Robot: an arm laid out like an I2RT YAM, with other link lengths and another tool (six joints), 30 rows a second.
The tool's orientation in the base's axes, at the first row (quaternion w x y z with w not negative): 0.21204 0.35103 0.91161 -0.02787
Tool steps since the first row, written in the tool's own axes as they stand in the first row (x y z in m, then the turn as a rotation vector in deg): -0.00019 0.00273 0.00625 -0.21 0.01 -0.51; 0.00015 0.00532 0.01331 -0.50 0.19 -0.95; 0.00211 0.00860 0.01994 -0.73 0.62 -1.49; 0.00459 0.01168 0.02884 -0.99 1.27 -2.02; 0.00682 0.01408 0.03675 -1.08 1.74 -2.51; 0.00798 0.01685 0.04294 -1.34 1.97 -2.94; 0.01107 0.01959 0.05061 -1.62 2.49 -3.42; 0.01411 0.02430 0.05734 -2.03 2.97 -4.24
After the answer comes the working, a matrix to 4 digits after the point.
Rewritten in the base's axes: 0.00420 0.00069 -0.00533 -0.04 -0.02 0.55; 0.00825 0.00144 -0.01163 0.11 0.02 1.08; 0.01152 0.00381 -0.01813 0.34 0.31 1.71; 0.01515 0.00591 -0.02692 0.74 0.74 2.36; 0.01814 0.00753 -0.03478 0.93 1.13 2.89; 0.02145 0.00911 -0.04060 1.09 1.23 3.41; 0.02400 0.01158 -0.04856 1.44 1.54 4.01; 0.02752 0.01569 -0.05544 1.73 1.80 4.97
The tool's axes in the first row as the columns of a matrix, in the base's axes (rounded; the answer above uses it unrounded):
-0.6636 0.6518 0.3670
0.6282 0.7520 -0.1997
-0.4062 0.0981 -0.9085

